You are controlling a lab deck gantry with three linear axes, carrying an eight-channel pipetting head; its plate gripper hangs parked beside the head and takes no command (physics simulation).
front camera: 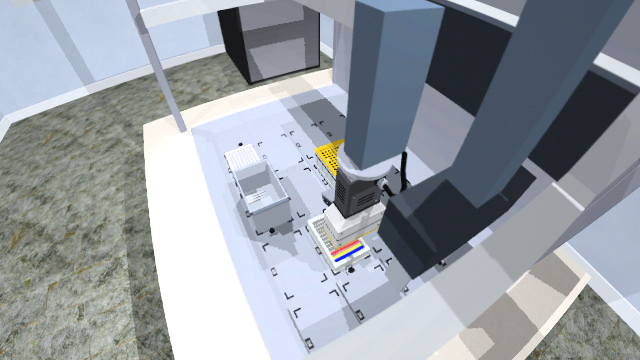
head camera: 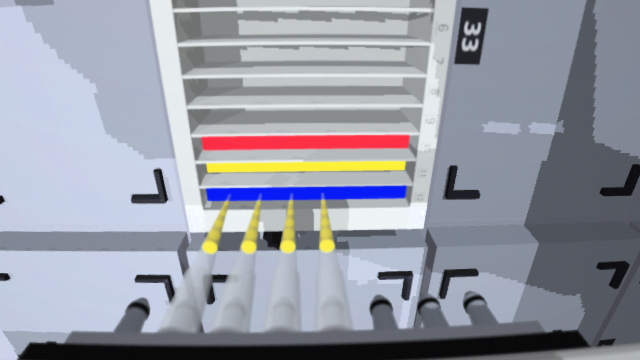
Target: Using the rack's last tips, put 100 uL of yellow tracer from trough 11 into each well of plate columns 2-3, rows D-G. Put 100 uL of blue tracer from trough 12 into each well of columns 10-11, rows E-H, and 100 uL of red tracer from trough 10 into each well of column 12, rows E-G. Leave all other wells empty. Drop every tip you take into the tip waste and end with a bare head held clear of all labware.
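Note:
The pipetting head (front camera: 351, 226) (head camera: 300, 347) is over the white trough reservoir (front camera: 344, 266) (head camera: 181, 125). Four neighbouring channels carry tips (head camera: 288, 235) with yellow liquid in their lower parts. In the head view their ends overlap the blue trough 12 (head camera: 365, 192); whether they touch liquid cannot be told. The other four channels are bare. Yellow trough 11 (head camera: 350, 166) and red trough 10 (head camera: 305, 142) lie beyond. The white well plate (front camera: 243, 157) stands behind the tip waste bin (front camera: 270, 206), which holds some tips. The yellow tip rack (front camera: 326, 153) is partly hidden. The plate gripper does not show.
The grey-blue vertical column (front camera: 392, 85) and the dark carriage (front camera: 425, 225) block part of the front view. A thin post (front camera: 165, 85) stands at the deck's back left. Black corner brackets (head camera: 159, 187) mark the deck positions around the reservoir.

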